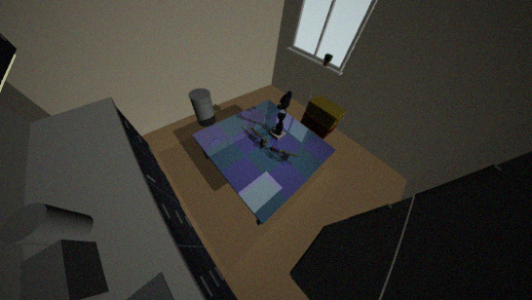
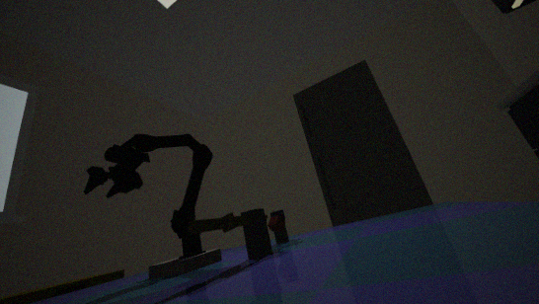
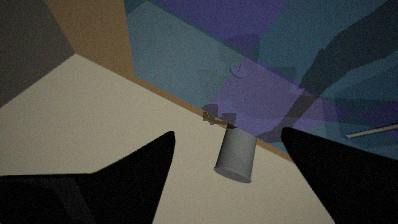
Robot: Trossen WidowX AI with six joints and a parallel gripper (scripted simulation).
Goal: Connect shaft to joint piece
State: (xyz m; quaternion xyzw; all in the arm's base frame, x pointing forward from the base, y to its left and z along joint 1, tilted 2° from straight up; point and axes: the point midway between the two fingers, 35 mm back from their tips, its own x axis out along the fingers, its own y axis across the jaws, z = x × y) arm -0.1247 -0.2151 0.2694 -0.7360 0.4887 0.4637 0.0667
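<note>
Right now my gripper tip is 34 cm short of the red joint piece, 44 cm to the right of it and 20 cm above it.
</note>
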